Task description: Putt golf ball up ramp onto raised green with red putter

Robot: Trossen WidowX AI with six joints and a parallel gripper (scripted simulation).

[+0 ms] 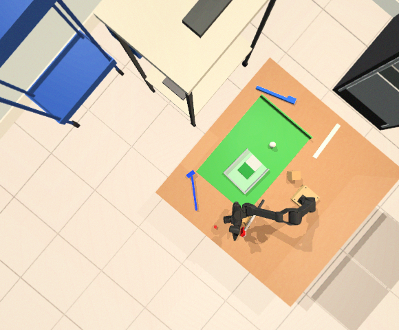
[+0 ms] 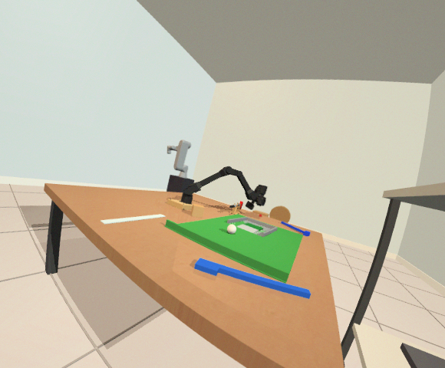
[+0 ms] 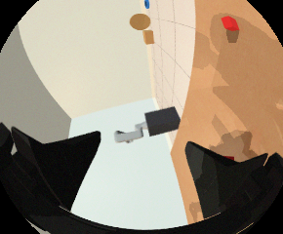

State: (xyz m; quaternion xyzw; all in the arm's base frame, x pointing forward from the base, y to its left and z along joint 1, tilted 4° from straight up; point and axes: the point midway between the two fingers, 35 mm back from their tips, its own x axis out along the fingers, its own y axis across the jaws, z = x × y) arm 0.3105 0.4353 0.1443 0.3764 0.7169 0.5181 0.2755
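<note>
My gripper tip is now 13 cm past the wooden block, 58 cm to the left of it and 11 cm above it. From my gripper tip the other things lie so: small red cube: 10 cm ahead, 6 cm to the left, 13 cm below; then green mat: 19 cm ahead, 54 cm to the right, 14 cm below; then red putter: 6 cm behind, 16 cm to the right, 8 cm below.
</note>
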